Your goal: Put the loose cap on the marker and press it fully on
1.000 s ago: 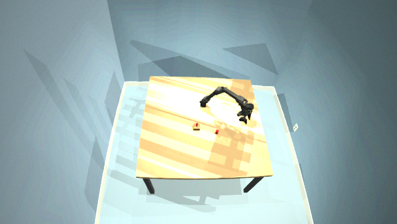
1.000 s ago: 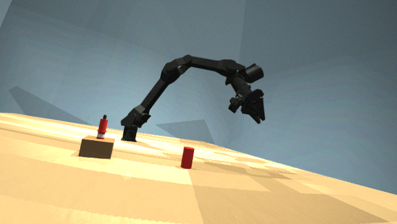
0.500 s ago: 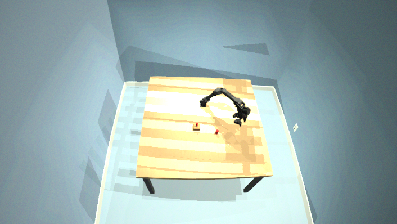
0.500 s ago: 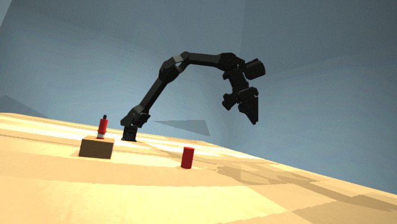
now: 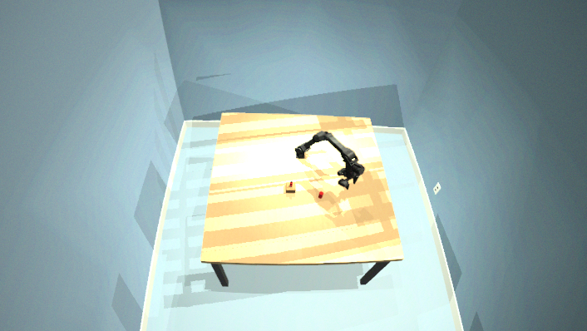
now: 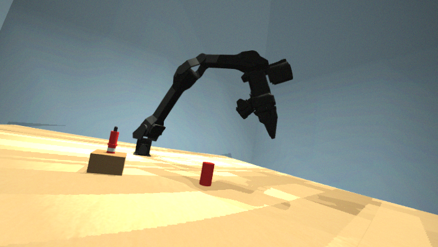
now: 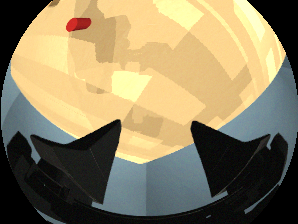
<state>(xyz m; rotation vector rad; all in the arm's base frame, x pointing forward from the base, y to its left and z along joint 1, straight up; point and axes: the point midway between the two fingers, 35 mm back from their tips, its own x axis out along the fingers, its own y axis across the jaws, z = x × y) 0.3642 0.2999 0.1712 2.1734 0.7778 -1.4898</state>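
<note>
My gripper tip is now 19 cm to the left of the red cap, 11 cm above it and 1 cm past it. From my gripper tip the other things lie so: brown holder block 39 cm to the right, 12 cm below, 7 cm behind.
</note>
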